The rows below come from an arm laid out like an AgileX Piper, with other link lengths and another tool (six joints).
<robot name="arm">
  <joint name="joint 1" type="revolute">
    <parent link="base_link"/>
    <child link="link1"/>
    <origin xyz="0 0 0.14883" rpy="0 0 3.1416"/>
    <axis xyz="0 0 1"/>
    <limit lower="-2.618" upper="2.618"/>
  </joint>
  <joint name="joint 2" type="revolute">
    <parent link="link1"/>
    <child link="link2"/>
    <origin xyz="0 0 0" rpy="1.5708 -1.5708 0"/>
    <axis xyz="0 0 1"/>
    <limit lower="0" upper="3.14"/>
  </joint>
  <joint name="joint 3" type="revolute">
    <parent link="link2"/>
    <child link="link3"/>
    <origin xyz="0.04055 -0.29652 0" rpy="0 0 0"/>
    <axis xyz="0 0 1"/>
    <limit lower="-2.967" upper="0"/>
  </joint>
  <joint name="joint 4" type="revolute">
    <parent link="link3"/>
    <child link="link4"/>
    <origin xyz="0.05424 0.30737 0" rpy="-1.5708 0 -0.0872"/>
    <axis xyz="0 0 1"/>
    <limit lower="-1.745" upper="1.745"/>
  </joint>
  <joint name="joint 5" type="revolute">
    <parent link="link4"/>
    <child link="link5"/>
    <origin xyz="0 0 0" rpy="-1.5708 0 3.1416"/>
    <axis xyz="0 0 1"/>
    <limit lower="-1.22" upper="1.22"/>
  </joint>
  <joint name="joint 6" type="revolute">
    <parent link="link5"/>
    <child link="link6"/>
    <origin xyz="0 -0.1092 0" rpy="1.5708 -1.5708 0"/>
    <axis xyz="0 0 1"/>
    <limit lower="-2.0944" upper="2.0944"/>
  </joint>
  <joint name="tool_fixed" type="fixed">
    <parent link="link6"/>
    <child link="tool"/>
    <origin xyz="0.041 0.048 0.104" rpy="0.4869 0 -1.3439"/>
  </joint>
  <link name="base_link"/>
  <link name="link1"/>
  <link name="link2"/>
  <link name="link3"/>
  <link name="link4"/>
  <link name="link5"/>
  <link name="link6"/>
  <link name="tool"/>
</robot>
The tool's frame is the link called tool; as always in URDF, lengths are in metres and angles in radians.
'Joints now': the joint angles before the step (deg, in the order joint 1, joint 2, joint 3, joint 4, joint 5, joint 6). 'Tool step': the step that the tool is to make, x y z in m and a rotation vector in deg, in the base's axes. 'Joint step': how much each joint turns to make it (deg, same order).
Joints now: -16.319, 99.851, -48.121, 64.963, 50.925, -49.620
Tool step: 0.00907, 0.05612, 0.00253, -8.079, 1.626, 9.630
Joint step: 10.186, 0.823, -7.399, -12.989, -1.722, 11.454
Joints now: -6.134, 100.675, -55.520, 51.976, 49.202, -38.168
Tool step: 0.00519, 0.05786, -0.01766, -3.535, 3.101, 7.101
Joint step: 8.866, 5.231, -6.610, -6.594, 0.136, 7.526
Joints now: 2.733, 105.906, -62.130, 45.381, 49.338, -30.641
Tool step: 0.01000, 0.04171, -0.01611, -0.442, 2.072, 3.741
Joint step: 5.227, 5.964, -6.288, -1.503, 0.804, 3.462
